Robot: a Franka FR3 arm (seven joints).
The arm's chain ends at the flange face. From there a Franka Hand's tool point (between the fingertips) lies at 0.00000 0.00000 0.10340 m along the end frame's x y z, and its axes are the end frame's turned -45 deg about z.
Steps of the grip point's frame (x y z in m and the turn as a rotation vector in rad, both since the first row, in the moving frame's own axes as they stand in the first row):
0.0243, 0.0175, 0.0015, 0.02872, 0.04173, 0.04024
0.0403, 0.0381, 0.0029, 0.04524, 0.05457, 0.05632
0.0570, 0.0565, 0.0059, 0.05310, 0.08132, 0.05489
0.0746, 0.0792, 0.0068, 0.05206, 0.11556, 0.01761
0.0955, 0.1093, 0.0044, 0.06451, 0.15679, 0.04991
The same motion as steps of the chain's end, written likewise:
0.0285, 0.0003, 0.0016, 0.04982, 0.00920, 0.04024
0.0546, 0.0057, 0.0032, 0.07058, 0.00660, 0.05632
0.0779, 0.0094, 0.0064, 0.09505, 0.01995, 0.05489
0.1040, 0.0154, 0.0076, 0.11853, 0.04490, 0.01761
0.1377, 0.0257, 0.0059, 0.15648, 0.06525, 0.04991

